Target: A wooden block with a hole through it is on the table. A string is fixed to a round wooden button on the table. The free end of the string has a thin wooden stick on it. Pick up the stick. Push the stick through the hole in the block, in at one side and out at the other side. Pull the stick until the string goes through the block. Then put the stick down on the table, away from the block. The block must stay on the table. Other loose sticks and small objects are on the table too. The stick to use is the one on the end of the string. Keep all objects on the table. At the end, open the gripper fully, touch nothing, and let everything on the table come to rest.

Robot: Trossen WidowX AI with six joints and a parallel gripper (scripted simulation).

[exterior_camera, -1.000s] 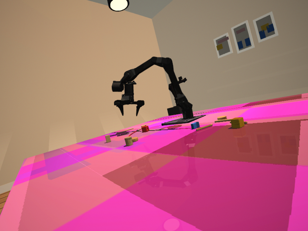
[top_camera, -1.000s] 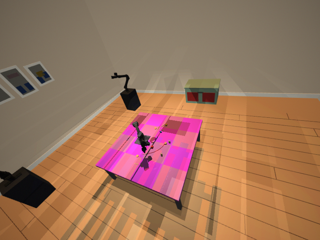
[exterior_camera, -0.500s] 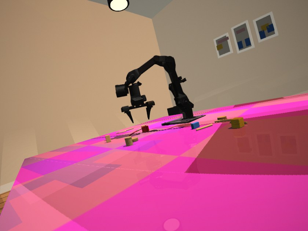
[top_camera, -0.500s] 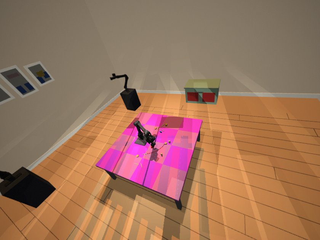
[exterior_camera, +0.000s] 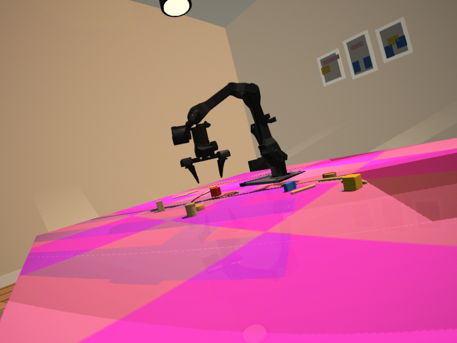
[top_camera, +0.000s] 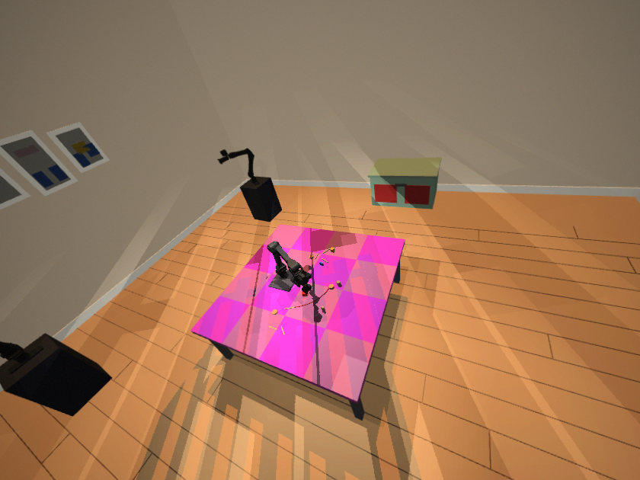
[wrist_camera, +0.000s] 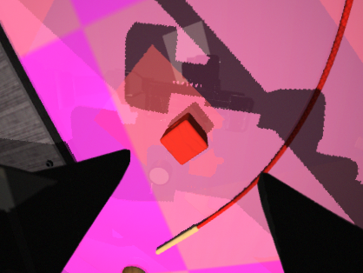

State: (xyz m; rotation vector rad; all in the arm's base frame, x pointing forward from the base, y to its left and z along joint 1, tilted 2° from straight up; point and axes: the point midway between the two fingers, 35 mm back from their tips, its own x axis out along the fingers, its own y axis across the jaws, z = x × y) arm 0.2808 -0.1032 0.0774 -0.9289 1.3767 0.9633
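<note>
Right now the red block is 50 mm below my gripper tip and 10 mm behind it. Round my gripper tip: thin wooden stick (130 mm to the right, 60 mm below, 40 mm behind); then round wooden button (150 mm ahead, 140 mm to the left, 50 mm below); then tan block (190 mm ahead, 60 mm to the right, 40 mm below).
</note>
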